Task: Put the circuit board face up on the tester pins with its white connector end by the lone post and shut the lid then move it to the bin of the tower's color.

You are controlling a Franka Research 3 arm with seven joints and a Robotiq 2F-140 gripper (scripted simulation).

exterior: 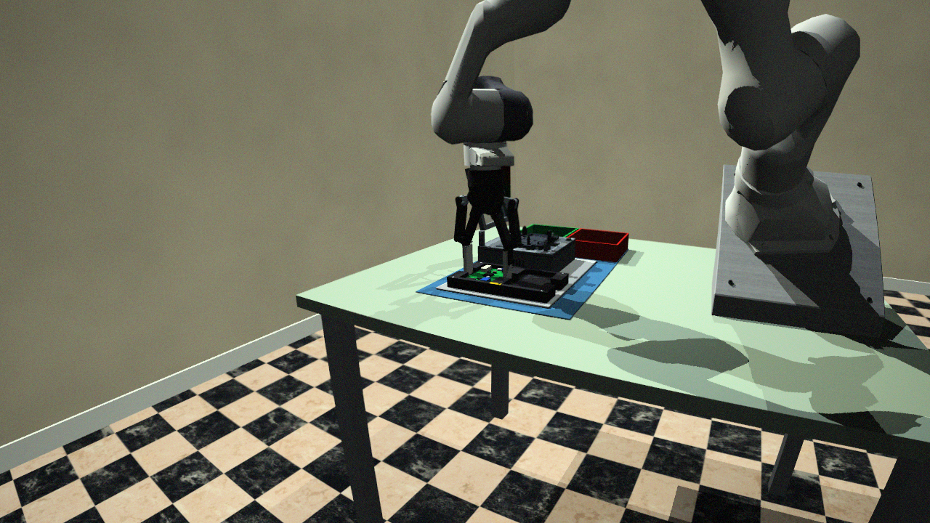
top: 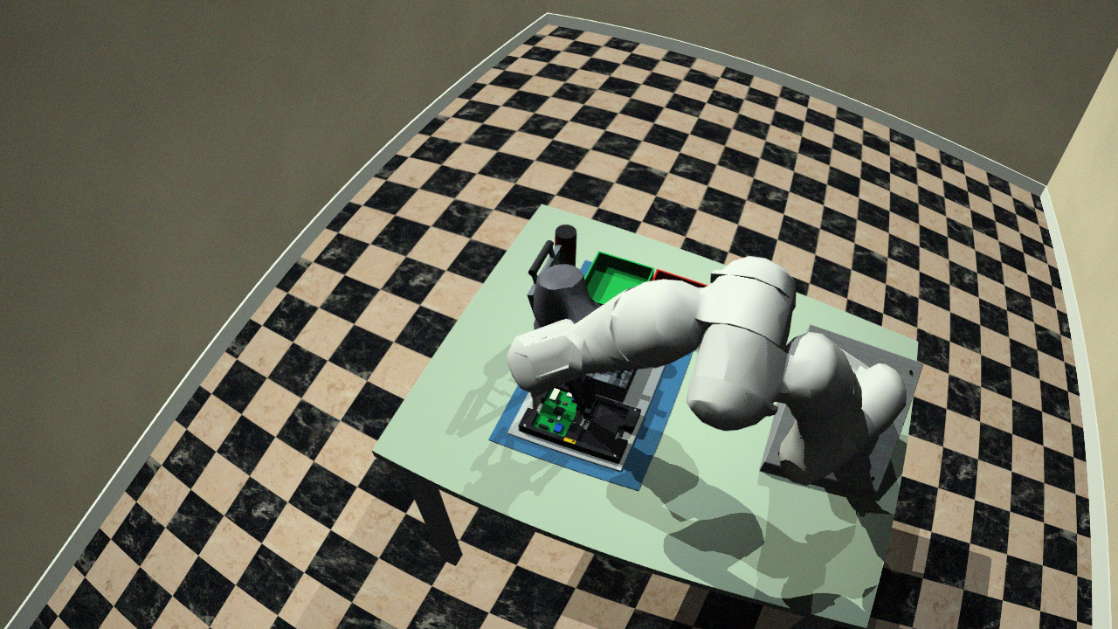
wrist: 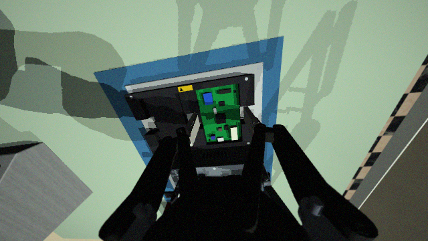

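Right now the green circuit board is 2 cm below my hand. From my hand the other things lie so: tester plate: 16 cm to the right, 3 cm behind, 3 cm above; then tester lid: 17 cm to the right, 14 cm above, 9 cm ahead; then green bin: 37 cm to the right, 3 cm below, 1 cm ahead.
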